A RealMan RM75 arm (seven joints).
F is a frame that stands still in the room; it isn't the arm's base.
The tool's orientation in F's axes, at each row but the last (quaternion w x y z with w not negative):
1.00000 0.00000 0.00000 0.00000
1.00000 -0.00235 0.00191 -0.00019
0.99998 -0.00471 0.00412 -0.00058
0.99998 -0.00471 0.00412 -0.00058
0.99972 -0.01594 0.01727 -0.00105
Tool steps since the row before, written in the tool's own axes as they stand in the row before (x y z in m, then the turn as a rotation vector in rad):
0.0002 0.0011 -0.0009 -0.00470 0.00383 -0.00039
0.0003 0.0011 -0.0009 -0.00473 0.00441 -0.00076
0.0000 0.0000 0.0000 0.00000 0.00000 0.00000
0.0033 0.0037 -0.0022 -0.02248 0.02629 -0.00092
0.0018 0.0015 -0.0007 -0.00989 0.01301 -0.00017
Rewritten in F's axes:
0.0002 0.0011 -0.0009 -0.00470 0.00383 -0.00039
0.0003 0.0011 -0.0009 -0.00473 0.00441 -0.00076
0.0000 0.0000 0.0000 0.00000 0.00000 0.00000
0.0033 0.0037 -0.0023 -0.02246 0.02631 -0.00098
0.0018 0.0015 -0.0008 -0.00987 0.01302 -0.00024

